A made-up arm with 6 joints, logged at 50 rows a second.
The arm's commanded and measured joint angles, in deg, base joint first. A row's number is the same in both.
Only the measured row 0 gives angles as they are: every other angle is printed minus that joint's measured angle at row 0.
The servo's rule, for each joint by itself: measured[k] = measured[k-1] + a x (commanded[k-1-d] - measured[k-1]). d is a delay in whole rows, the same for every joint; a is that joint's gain. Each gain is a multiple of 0.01, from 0.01 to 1. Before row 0 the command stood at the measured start. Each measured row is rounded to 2 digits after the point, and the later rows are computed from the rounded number. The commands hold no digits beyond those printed.
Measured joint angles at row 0:
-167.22 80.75 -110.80 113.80 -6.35 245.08
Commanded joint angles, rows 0 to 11:
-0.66 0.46 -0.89 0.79 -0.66 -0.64
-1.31 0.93 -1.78 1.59 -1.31 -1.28
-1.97 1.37 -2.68 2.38 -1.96 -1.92
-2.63 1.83 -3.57 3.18 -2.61 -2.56
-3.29 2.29 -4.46 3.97 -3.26 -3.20
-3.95 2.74 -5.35 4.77 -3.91 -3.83
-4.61 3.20 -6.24 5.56 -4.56 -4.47
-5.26 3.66 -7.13 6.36 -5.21 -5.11
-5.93 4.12 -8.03 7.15 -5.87 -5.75
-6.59 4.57 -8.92 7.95 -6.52 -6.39
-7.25 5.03 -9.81 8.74 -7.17 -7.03
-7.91 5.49 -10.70 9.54 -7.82 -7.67
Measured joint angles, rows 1 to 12:
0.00 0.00 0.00 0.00 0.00 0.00
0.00 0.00 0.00 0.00 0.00 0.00
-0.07 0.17 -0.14 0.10 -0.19 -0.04
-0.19 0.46 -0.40 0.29 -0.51 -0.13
-0.37 0.81 -0.76 0.56 -0.93 -0.26
-0.60 1.20 -1.21 0.90 -1.42 -0.42
-0.87 1.61 -1.73 1.30 -1.95 -0.61
-1.18 2.04 -2.31 1.75 -2.52 -0.84
-1.52 2.48 -2.94 2.25 -3.11 -1.09
-1.89 2.93 -3.61 2.78 -3.72 -1.37
-2.29 3.38 -4.32 3.35 -4.34 -1.68
-2.72 3.83 -5.06 3.95 -4.97 -2.01
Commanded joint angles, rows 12 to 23:
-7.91 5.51 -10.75 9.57 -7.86 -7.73
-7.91 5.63 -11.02 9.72 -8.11 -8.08
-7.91 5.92 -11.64 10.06 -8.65 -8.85
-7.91 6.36 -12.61 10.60 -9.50 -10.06
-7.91 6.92 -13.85 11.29 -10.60 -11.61
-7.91 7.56 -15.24 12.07 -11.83 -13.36
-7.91 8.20 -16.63 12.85 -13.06 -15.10
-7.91 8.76 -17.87 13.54 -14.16 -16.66
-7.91 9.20 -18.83 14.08 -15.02 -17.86
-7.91 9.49 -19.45 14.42 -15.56 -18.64
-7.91 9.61 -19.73 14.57 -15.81 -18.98
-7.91 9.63 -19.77 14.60 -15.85 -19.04
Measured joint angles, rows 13 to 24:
-3.17 4.29 -5.82 4.57 -5.61 -2.36
-3.64 4.75 -6.60 5.22 -6.25 -2.73
-4.07 5.04 -7.26 5.79 -6.72 -3.08
-4.45 5.26 -7.86 6.30 -7.12 -3.43
-4.80 5.51 -8.46 6.79 -7.56 -3.81
-5.11 5.83 -9.12 7.29 -8.12 -4.25
-5.39 6.24 -9.88 7.81 -8.84 -4.77
-5.64 6.74 -10.74 8.36 -9.71 -5.37
-5.87 7.29 -11.68 8.94 -10.68 -6.05
-6.07 7.85 -12.67 9.54 -11.69 -6.79
-6.25 8.36 -13.66 10.13 -12.66 -7.56
-6.42 8.79 -14.59 10.69 -13.50 -8.34

